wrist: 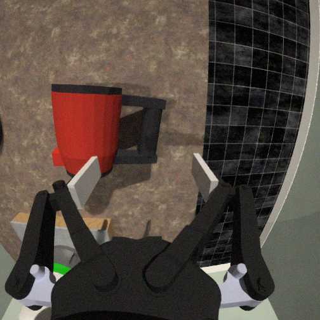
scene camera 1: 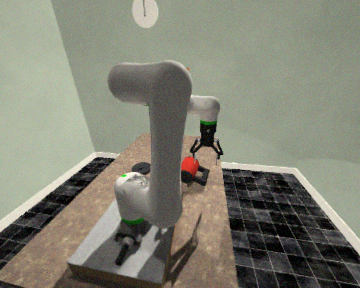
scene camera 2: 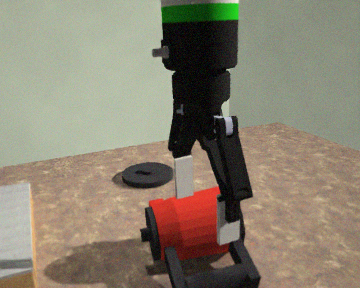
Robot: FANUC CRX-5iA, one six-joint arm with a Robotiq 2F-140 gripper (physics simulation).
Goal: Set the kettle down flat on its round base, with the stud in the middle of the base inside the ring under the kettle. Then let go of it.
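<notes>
The red kettle [scene camera 1: 189, 168] [scene camera 2: 192, 225] [wrist: 87, 127] lies on its side on the table. Its black handle [scene camera 1: 204, 175] [wrist: 151, 131] points right in the wrist view. A dark rim shows edge-on at its upper end there; the ring underneath is hidden. The black round base [scene camera 1: 141, 167] [scene camera 2: 152, 175] lies flat on the table, apart from the kettle, with its small stud [scene camera 2: 143, 172] upward. My gripper [scene camera 1: 206, 159] [scene camera 2: 206, 214] [wrist: 145, 164] is open and empty, pointing down near the kettle. In the wrist view, one finger overlaps the kettle's lower end and the other is right of the handle.
The arm stands on a grey slab [scene camera 1: 95, 250] [scene camera 2: 15, 215] on the brown table [scene camera 1: 55, 250] [scene camera 2: 310, 200] [wrist: 165, 30]. The table's right edge runs close beside the handle, with dark tiled floor [scene camera 1: 280, 225] [wrist: 250, 100] beyond it.
</notes>
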